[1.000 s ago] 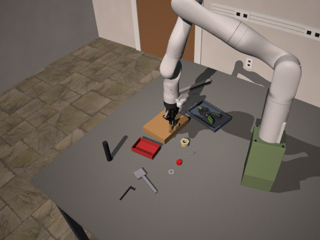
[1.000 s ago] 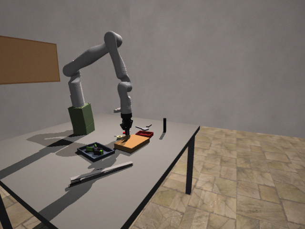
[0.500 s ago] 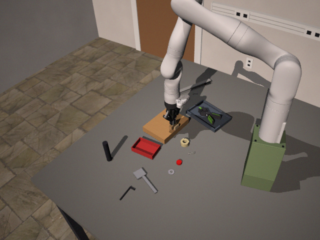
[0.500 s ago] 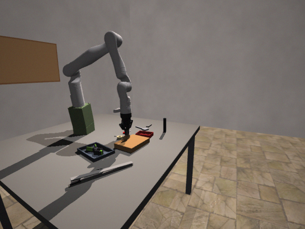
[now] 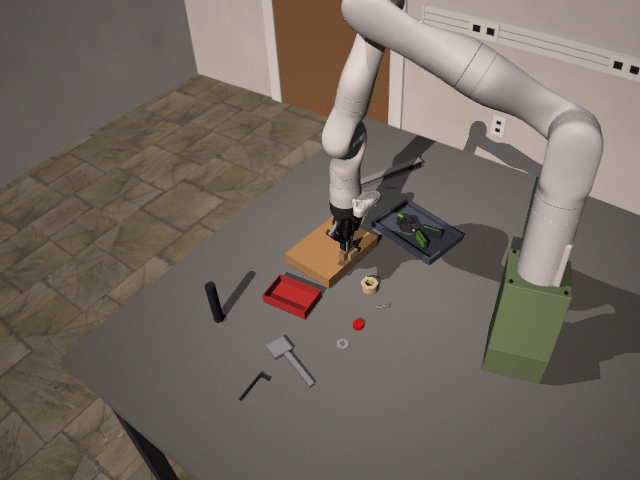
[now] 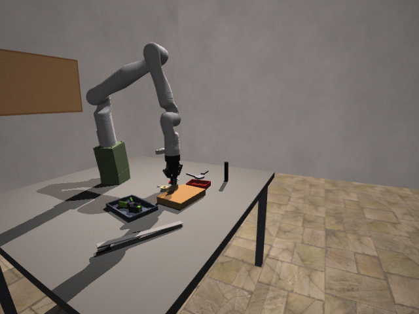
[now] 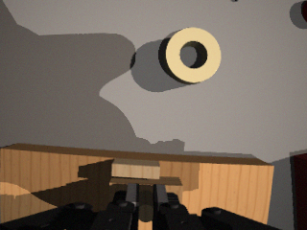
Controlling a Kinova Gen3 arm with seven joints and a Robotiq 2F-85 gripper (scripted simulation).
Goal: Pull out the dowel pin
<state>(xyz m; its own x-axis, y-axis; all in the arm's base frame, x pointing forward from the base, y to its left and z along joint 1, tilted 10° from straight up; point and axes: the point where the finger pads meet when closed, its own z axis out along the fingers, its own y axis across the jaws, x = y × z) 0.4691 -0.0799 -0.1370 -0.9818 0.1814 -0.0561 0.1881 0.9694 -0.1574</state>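
Now: the wooden dowel pin 20 mm below my hand. From my hand the other things lie so: wooden block: 30 mm below; then tape roll: 90 mm behind, 70 mm below, 50 mm to the left; then wooden bench board: 50 mm below, 50 mm ahead, 20 mm to the right.
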